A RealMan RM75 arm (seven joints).
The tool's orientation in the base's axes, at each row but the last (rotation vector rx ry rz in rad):
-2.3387 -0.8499 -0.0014
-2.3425 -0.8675 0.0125
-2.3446 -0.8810 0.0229
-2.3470 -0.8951 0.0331
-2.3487 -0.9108 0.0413
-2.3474 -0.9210 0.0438
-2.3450 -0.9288 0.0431
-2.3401 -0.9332 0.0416
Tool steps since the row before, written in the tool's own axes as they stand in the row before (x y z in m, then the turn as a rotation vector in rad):
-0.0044 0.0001 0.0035 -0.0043 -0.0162 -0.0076
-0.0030 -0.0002 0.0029 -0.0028 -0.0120 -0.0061
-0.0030 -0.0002 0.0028 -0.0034 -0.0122 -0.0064
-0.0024 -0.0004 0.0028 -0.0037 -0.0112 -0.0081
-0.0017 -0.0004 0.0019 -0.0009 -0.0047 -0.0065
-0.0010 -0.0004 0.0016 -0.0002 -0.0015 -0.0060
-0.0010 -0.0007 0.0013 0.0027 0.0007 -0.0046
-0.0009 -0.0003 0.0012 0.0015 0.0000 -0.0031
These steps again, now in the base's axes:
-0.0041 -0.0006 -0.0038 -0.0112 0.0027 0.0144
-0.0031 0.0000 -0.0028 -0.0079 0.0019 0.0111
-0.0031 -0.0001 -0.0027 -0.0084 0.0015 0.0113
-0.0027 0.0003 -0.0025 -0.0076 -0.0002 0.0121
-0.0020 0.0002 -0.0016 -0.0020 -0.0013 0.0077
-0.0014 0.0004 -0.0013 0.0004 -0.0024 0.0057
-0.0015 0.0005 -0.0009 0.0036 -0.0011 0.0039
-0.0012 0.0002 -0.0010 0.0019 -0.0007 0.0028

